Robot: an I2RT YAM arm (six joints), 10 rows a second.
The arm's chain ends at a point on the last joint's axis. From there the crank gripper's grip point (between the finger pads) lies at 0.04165 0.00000 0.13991 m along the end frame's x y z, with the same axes.
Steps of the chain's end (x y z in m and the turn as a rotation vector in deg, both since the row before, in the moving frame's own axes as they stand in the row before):
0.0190 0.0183 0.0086 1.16 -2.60 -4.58
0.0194 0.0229 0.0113 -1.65 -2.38 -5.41
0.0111 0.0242 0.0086 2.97 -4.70 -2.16
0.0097 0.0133 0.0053 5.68 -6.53 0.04
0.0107 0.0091 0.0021 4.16 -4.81 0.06
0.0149 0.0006 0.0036 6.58 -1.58 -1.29
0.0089 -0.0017 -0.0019 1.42 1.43 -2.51
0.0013 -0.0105 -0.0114 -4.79 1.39 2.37
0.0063 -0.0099 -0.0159 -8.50 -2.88 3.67
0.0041 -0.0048 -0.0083 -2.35 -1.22 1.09
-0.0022 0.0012 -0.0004 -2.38 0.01 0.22
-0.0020 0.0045 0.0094 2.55 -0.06 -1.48
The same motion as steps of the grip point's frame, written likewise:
0.0124 0.0124 0.0103 1.16 -2.60 -4.58
0.0136 0.0233 0.0129 -1.65 -2.38 -5.41
-0.0007 0.0155 0.0113 2.97 -4.70 -2.16
-0.0065 -0.0007 0.0084 5.68 -6.53 0.04
-0.0012 -0.0011 0.0047 4.16 -4.81 0.06
0.0108 -0.0164 0.0037 6.58 -1.58 -1.29
0.0123 -0.0071 -0.0030 1.42 1.43 -2.51
0.0044 0.0029 -0.0130 -4.79 1.39 2.37
-0.0015 0.0133 -0.0157 -8.50 -2.88 3.67
0.0011 0.0017 -0.0076 -2.35 -1.22 1.09
-0.0022 0.0072 -0.0005 -2.38 0.01 0.22
-0.0022 -0.0028 0.0093 2.55 -0.06 -1.48

